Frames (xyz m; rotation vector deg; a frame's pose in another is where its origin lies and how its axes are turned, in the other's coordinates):
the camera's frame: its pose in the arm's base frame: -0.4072 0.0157 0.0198 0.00 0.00 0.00
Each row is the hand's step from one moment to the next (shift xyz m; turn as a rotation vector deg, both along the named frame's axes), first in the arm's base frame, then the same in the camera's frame.
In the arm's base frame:
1: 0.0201 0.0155 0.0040 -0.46 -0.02 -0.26
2: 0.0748 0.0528 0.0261 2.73 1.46 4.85
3: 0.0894 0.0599 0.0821 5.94 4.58 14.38
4: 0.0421 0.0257 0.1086 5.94 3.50 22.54
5: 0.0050 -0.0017 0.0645 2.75 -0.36 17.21
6: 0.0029 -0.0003 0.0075 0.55 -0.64 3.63
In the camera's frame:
1: 0.0201 0.0155 0.0040 -0.46 -0.02 -0.26
2: 0.0748 0.0528 0.0261 2.73 1.46 4.85
3: 0.0894 0.0599 0.0821 5.94 4.58 14.38
4: 0.0421 0.0257 0.1086 5.94 3.50 22.54
5: 0.0050 -0.0017 0.0645 2.75 -0.36 17.21
6: 0.0029 -0.0003 0.0075 0.55 -0.64 3.63

